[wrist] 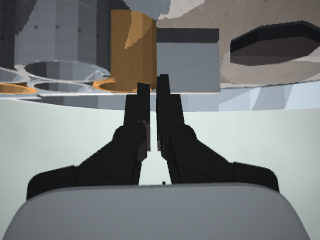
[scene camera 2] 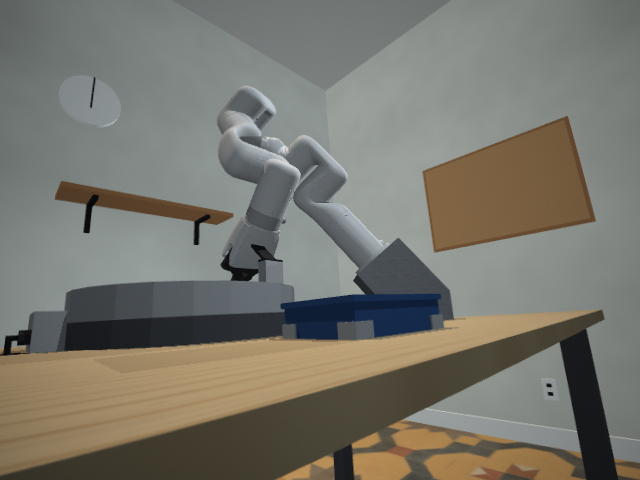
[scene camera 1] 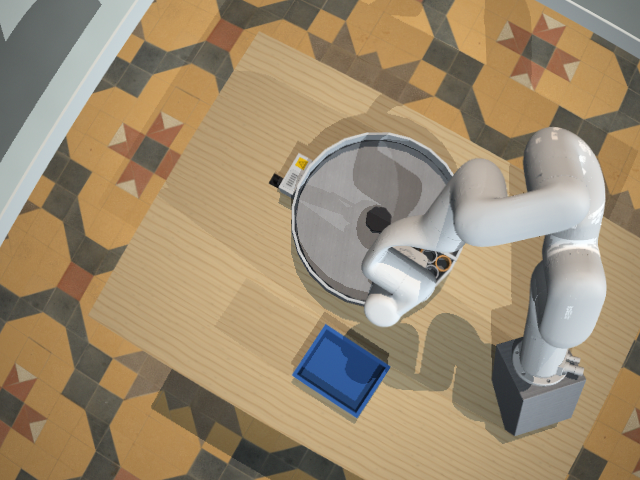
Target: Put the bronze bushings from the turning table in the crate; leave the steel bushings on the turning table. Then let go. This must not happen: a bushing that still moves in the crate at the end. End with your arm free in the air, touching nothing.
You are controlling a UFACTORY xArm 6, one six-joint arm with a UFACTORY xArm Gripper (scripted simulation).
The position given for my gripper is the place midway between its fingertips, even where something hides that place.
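Blue crate (scene camera 2: 359,316), my gripper (scene camera 2: 234,292). Steel bushing (wrist: 45,85), bronze bushing (wrist: 133,37), my gripper (wrist: 153,91).
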